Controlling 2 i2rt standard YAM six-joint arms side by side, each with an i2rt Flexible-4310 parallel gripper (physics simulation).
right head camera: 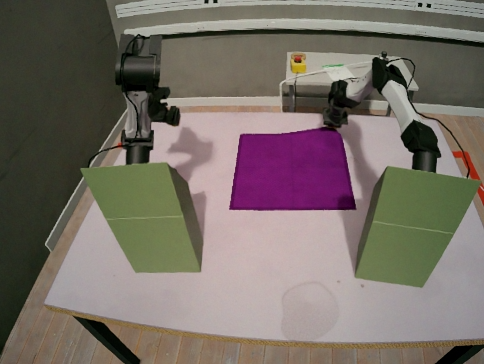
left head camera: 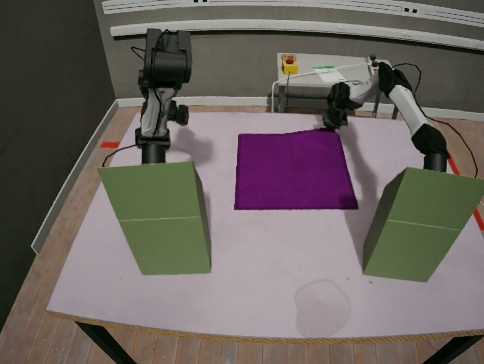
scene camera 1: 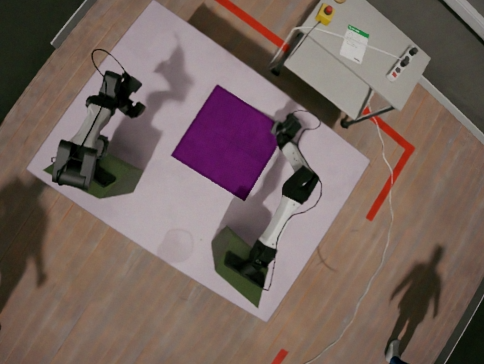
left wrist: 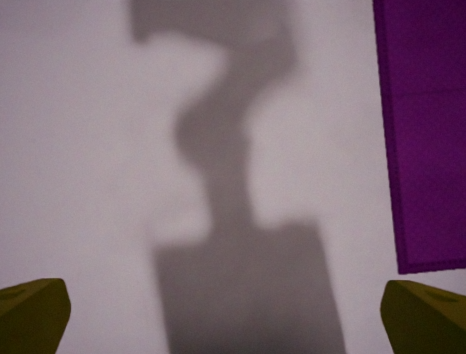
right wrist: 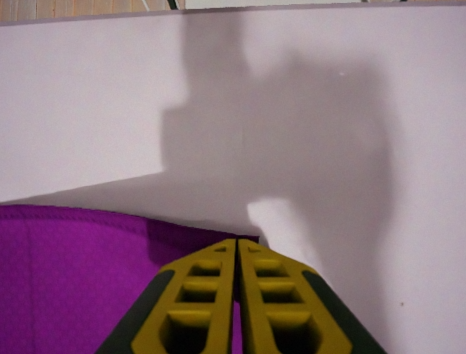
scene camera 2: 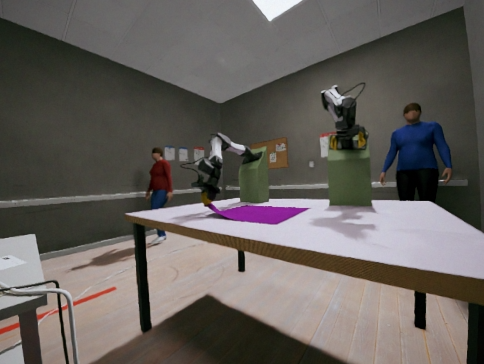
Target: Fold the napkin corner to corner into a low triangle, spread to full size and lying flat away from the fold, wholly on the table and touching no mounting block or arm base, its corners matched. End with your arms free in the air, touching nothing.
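The purple napkin [left head camera: 295, 172] [right head camera: 292, 172] [scene camera 1: 227, 142] [scene camera 2: 267, 214] [left wrist: 430, 150] [right wrist: 75, 280] is spread out as a single square on the table; its far right corner in the head views is lifted a little. My right gripper [right wrist: 236, 247] [scene camera 2: 207, 202] [left head camera: 332, 127] [right head camera: 334, 126] is shut on that corner, a little above the table; a small tip of cloth shows beyond the fingers in the right wrist view. My left gripper [left wrist: 226, 292] is open and empty, high above the table beside the napkin, with both fingers apart in the left wrist view.
Two green mounting blocks [left head camera: 160, 220] [left head camera: 425, 225] stand on the table [left head camera: 250, 300], left and right of the napkin, nearer the front edge in the head views. A grey side table [scene camera 1: 325, 75] with a yellow emergency stop box [scene camera 1: 325, 14] stands beyond the far edge.
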